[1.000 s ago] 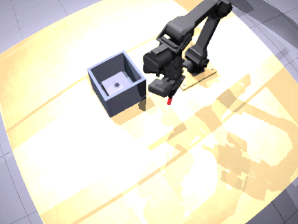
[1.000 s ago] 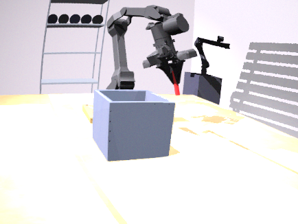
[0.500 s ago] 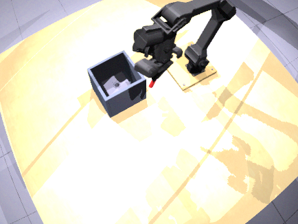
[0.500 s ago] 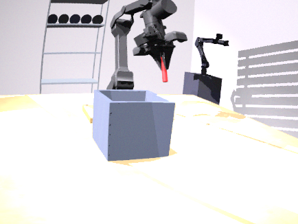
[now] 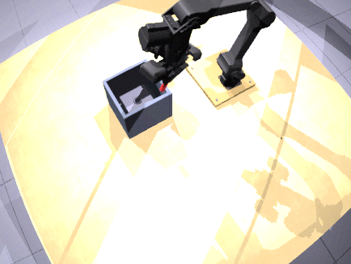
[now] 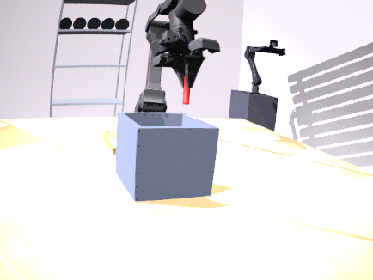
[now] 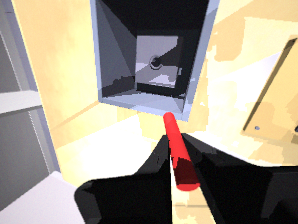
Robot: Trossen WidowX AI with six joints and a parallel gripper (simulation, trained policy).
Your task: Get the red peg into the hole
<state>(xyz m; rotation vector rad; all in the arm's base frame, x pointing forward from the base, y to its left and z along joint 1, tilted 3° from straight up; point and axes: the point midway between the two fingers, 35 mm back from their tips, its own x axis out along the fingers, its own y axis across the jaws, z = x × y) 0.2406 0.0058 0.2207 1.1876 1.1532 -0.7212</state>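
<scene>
The pale plate is 7 cm ahead of my gripper tip, 7 cm to the right of it and 15 cm below it. Also, from my gripper tip: red peg: right at my gripper tip.
</scene>
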